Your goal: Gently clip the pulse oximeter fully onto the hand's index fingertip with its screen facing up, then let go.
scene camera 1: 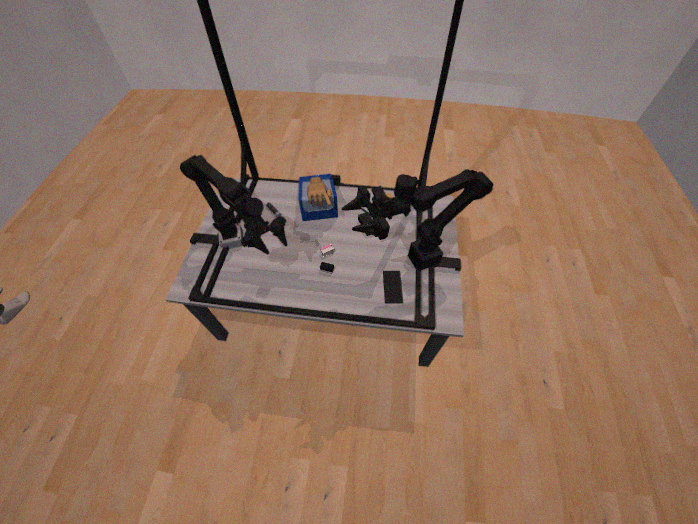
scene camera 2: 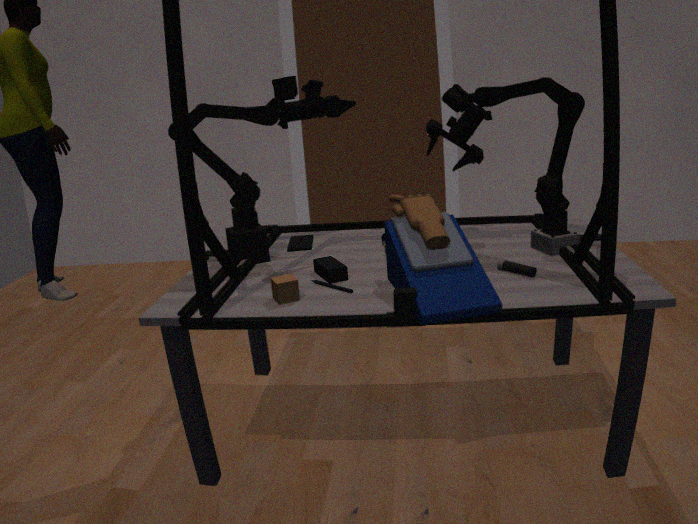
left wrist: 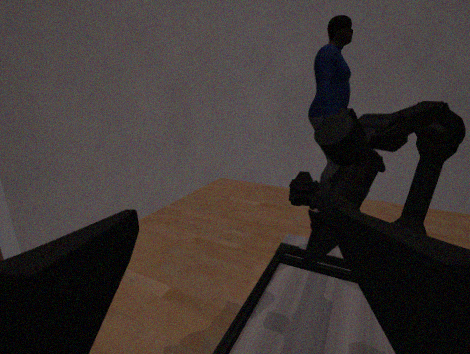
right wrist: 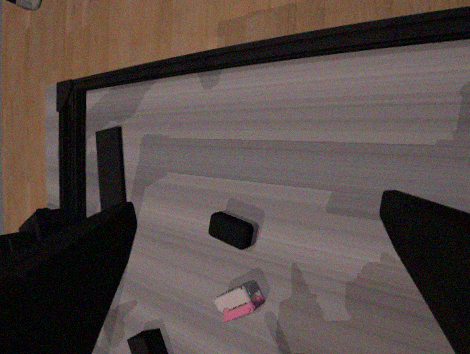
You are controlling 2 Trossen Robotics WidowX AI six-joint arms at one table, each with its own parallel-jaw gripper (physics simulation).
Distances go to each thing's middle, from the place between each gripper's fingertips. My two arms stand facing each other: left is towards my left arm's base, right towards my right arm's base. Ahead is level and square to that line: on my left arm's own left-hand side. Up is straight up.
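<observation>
Starting with the tan cube (scene camera 2: 285, 289), I find it far behind my right hand, far to the left of it and a fair way below it. Going by their middles, of the things named here the tan cube is the farthest from my right hand. The pulse oximeter (right wrist: 244, 299) is 17 cm behind my right hand, 14 cm to the left of it and 21 cm below it. As for the blue block (scene camera 2: 447, 294), it is 49 cm behind my right hand, 3 cm to the left and 19 cm below, whereas the dark device with pale edge (right wrist: 237, 231) is 8 cm behind that hand, 15 cm to the left of it and 21 cm below it.
Counted from my left hand, the tan cube is far behind, far below and a fair way to the left. The pulse oximeter is 12 cm to the right of my left hand, 16 cm behind it and 40 cm below it; going by its middle, the pulse oximeter is nearer to my right hand than to my left hand. I find the blue block 22 cm to the right of my left hand, 48 cm behind it and 38 cm below it. The dark device with pale edge is 10 cm to the right of my left hand, 7 cm behind it and 40 cm below it.
</observation>
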